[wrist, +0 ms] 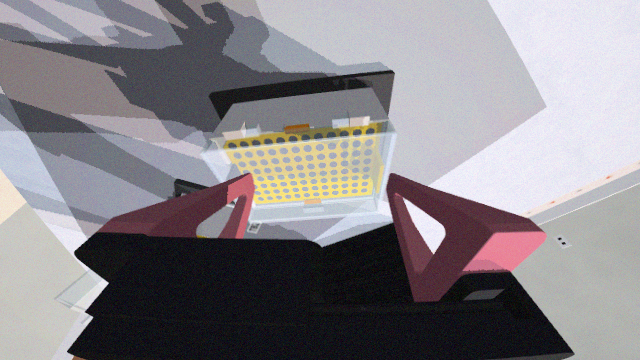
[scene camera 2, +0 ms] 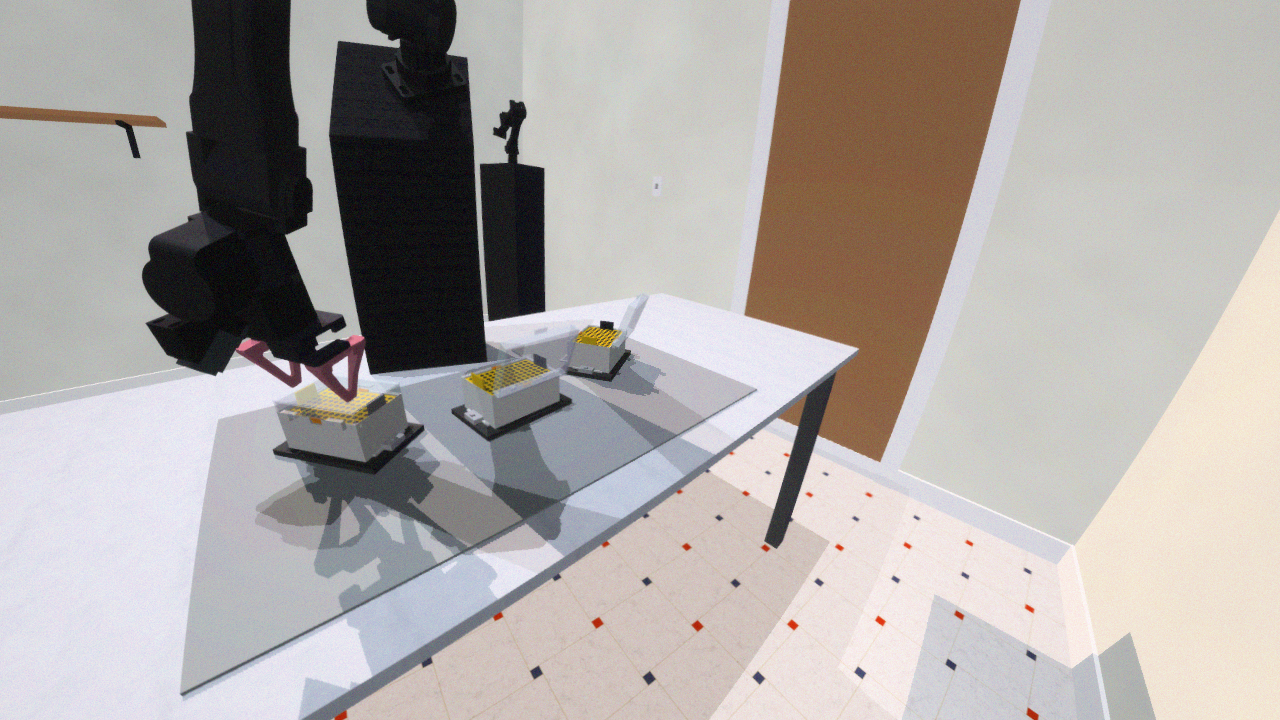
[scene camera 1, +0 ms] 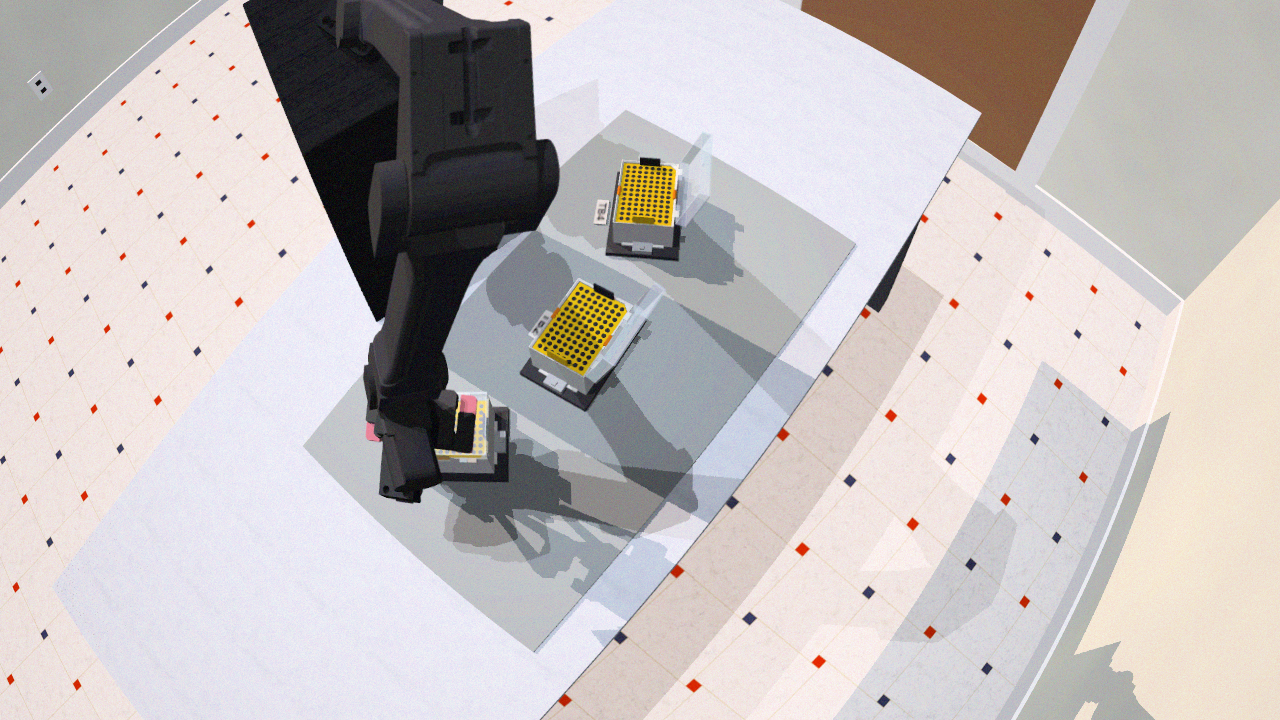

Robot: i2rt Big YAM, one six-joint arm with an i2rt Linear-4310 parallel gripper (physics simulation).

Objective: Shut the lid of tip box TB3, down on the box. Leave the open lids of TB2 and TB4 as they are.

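Pixels of known places: gripper, between the fingertips: (wrist: pixel 320 180) (scene camera 2: pixel 323 392); arm's base, origin of its link: (scene camera 2: pixel 425 81).
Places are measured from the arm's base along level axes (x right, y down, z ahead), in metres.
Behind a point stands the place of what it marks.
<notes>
The nearest tip box (scene camera 1: pixel 469 467) {y 0.483, x 0.335, z 0.208 m} (scene camera 2: pixel 317 440) {y 0.485, x 0.347, z 0.173 m} (wrist: pixel 305 110) {y 0.476, x 0.346, z 0.174 m}, taken as TB3, has its label out of sight. Its clear lid (scene camera 2: pixel 306 395) {y 0.436, x 0.334, z 0.144 m} (wrist: pixel 310 165) {y 0.436, x 0.329, z 0.167 m} lies over the yellow rack, down on the box; whether it is fully seated I cannot tell. My gripper (scene camera 1: pixel 418 420) {y 0.434, x 0.318, z 0.157 m} (scene camera 2: pixel 323 391) {y 0.434, x 0.318, z 0.157 m} (wrist: pixel 320 180) {y 0.434, x 0.318, z 0.157 m} is open and empty, its pink fingertips at the lid's rear part; contact is unclear. The middle box TB2 (scene camera 1: pixel 559 362) (scene camera 2: pixel 510 407) {y 0.482, x 0.155, z 0.323 m} has its clear lid (scene camera 1: pixel 631 326) {y 0.369, x 0.139, z 0.365 m} open. The far box TB4 (scene camera 1: pixel 646 234) {y 0.478, x -0.065, z 0.323 m} (scene camera 2: pixel 590 360) {y 0.485, x -0.065, z 0.323 m} has its lid (scene camera 1: pixel 696 183) {y 0.419, x -0.135, z 0.375 m} (scene camera 2: pixel 637 311) {y 0.384, x -0.106, z 0.396 m} standing open.
The boxes stand on black bases on a grey mat (scene camera 1: pixel 554 591) {y 0.514, x 0.453, z 0.359 m} (scene camera 2: pixel 223 608) {y 0.513, x 0.501, z 0.309 m} on the white table (scene camera 1: pixel 223 573) {y 0.517, x 0.633, z -0.125 m} (scene camera 2: pixel 80 501) {y 0.517, x 0.548, z 0.015 m}. The black arm pedestal (scene camera 2: pixel 407 241) {y 0.275, x 0.088, z 0.036 m} stands behind the table. TB2 is beside the nearest box, toward TB4.
</notes>
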